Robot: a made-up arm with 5 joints.
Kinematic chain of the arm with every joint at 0, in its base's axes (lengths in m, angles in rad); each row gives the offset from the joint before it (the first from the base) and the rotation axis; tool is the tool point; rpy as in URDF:
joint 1: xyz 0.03 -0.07 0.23 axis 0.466 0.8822 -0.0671
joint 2: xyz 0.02 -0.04 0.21 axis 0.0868 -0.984 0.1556
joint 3: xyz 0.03 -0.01 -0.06 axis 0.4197 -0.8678 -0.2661
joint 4: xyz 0 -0.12 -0.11 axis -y
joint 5: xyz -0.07 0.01 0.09 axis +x
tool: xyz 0 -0.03 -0.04 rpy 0.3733 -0.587 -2.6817
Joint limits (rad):
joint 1: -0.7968..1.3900
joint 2: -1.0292..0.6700
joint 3: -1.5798..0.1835
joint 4: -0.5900..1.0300
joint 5: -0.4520..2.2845
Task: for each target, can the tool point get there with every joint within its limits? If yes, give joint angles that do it. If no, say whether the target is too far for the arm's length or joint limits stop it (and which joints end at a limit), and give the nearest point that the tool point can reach.
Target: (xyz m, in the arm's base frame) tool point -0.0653 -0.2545 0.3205
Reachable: yes | joints 0.0393 -0.3362 -0.2466 0.7226 0.5098
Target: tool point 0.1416 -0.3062 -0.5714
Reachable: no: too far | nearest point 0.0362 -0.1677 0.0371 | short by 0.633 m
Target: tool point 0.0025 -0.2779 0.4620
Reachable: yes | joints -0.0148 -0.8685 -0.7944 0.0994 -0.1573
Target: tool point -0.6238 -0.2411 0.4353
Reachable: no: too far | nearest point -0.2544 -0.2223 0.3781 | short by 0.374 m
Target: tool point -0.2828 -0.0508 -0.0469
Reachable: no: joint limits stop it (at a limit: joint 1, joint 3, joint 4) | nearest point -0.1985 -0.1416 0.2393 | short by 0.312 m
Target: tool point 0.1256 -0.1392 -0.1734
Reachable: no: joint limits stop it (at a limit: joint 2, joint 3, joint 4) | nearest point 0.0483 -0.1559 0.0395 | short by 0.227 m
